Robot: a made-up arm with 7 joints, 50 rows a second.
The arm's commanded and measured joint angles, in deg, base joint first. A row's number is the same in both.
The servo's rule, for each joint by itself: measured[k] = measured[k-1] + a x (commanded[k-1-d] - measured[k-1]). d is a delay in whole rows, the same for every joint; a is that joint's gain. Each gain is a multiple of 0.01, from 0.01 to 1. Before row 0 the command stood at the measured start. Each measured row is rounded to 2 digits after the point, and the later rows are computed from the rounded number. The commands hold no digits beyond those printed.
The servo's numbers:
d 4
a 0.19 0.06 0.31 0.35 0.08 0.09 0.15
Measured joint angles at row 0: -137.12 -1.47 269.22 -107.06 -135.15 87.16 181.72
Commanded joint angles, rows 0 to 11: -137.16 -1.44 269.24 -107.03 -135.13 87.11 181.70; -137.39 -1.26 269.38 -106.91 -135.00 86.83 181.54; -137.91 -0.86 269.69 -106.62 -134.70 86.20 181.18; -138.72 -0.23 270.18 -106.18 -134.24 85.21 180.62; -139.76 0.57 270.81 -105.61 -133.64 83.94 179.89; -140.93 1.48 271.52 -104.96 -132.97 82.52 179.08; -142.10 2.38 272.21 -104.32 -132.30 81.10 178.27; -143.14 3.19 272.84 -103.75 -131.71 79.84 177.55; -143.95 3.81 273.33 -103.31 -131.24 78.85 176.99; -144.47 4.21 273.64 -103.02 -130.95 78.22 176.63; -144.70 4.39 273.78 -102.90 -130.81 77.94 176.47; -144.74 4.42 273.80 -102.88 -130.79 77.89 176.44
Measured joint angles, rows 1 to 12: -137.12 -1.47 269.22 -107.06 -135.15 87.16 181.72; -137.12 -1.47 269.22 -107.06 -135.15 87.16 181.72; -137.12 -1.47 269.22 -107.06 -135.15 87.16 181.72; -137.12 -1.47 269.22 -107.06 -135.15 87.16 181.72; -137.13 -1.47 269.23 -107.05 -135.15 87.16 181.72; -137.18 -1.46 269.28 -107.00 -135.14 87.13 181.69; -137.32 -1.42 269.41 -106.87 -135.10 87.05 181.61; -137.59 -1.35 269.65 -106.63 -135.03 86.88 181.46; -138.00 -1.23 270.01 -106.27 -134.92 86.62 181.22; -138.56 -1.07 270.48 -105.81 -134.76 86.25 180.90; -139.23 -0.86 271.02 -105.29 -134.56 85.79 180.51; -139.97 -0.62 271.58 -104.75 -134.33 85.25 180.07
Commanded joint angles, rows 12 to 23: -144.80 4.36 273.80 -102.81 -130.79 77.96 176.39; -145.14 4.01 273.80 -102.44 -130.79 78.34 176.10; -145.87 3.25 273.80 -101.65 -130.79 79.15 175.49; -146.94 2.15 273.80 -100.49 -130.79 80.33 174.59; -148.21 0.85 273.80 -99.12 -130.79 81.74 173.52; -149.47 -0.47 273.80 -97.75 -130.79 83.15 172.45; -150.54 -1.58 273.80 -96.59 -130.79 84.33 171.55; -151.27 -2.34 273.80 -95.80 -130.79 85.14 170.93; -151.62 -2.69 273.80 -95.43 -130.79 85.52 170.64; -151.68 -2.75 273.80 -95.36 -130.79 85.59 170.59; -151.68 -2.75 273.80 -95.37 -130.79 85.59 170.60; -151.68 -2.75 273.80 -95.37 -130.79 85.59 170.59
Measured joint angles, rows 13 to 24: -140.73 -0.35 272.12 -104.25 -134.08 84.67 179.61; -141.44 -0.08 272.59 -103.82 -133.83 84.09 179.16; -142.06 0.19 272.96 -103.50 -133.59 83.54 178.76; -142.57 0.44 273.22 -103.28 -133.37 83.03 178.41; -142.99 0.68 273.40 -103.12 -133.16 82.57 178.11; -143.40 0.88 273.52 -102.88 -132.97 82.19 177.81; -143.87 1.02 273.61 -102.45 -132.80 81.92 177.46; -144.45 1.09 273.67 -101.76 -132.64 81.78 177.03; -145.16 1.08 273.71 -100.84 -132.49 81.78 176.50; -145.98 0.99 273.74 -99.76 -132.35 81.90 175.89; -146.85 0.84 273.76 -98.65 -132.23 82.12 175.24; -147.69 0.65 273.77 -97.65 -132.11 82.39 174.59
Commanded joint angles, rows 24 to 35: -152.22 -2.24 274.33 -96.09 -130.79 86.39 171.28; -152.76 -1.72 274.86 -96.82 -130.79 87.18 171.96; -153.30 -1.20 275.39 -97.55 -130.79 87.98 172.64; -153.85 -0.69 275.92 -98.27 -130.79 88.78 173.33; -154.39 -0.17 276.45 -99.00 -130.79 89.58 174.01; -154.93 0.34 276.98 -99.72 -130.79 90.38 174.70; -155.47 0.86 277.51 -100.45 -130.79 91.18 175.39; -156.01 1.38 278.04 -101.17 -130.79 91.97 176.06; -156.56 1.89 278.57 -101.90 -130.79 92.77 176.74; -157.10 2.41 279.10 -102.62 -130.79 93.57 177.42; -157.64 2.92 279.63 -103.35 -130.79 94.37 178.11; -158.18 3.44 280.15 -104.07 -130.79 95.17 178.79
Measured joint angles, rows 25 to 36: -148.44 0.45 273.78 -96.87 -132.00 82.67 174.00; -149.06 0.26 273.79 -96.34 -131.90 82.93 173.49; -149.56 0.08 273.79 -96.00 -131.81 83.17 173.06; -149.96 -0.09 273.79 -95.78 -131.73 83.39 172.69; -150.39 -0.22 273.96 -95.89 -131.65 83.66 172.48; -150.84 -0.31 274.24 -96.22 -131.58 83.98 172.40; -151.31 -0.36 274.60 -96.69 -131.52 84.34 172.44; -151.79 -0.38 275.01 -97.24 -131.46 84.74 172.57; -152.28 -0.37 275.46 -97.86 -131.41 85.18 172.79; -152.78 -0.33 275.93 -98.51 -131.36 85.65 173.08; -153.29 -0.26 276.42 -99.19 -131.31 86.15 173.43; -153.81 -0.16 276.92 -99.88 -131.27 86.67 173.82
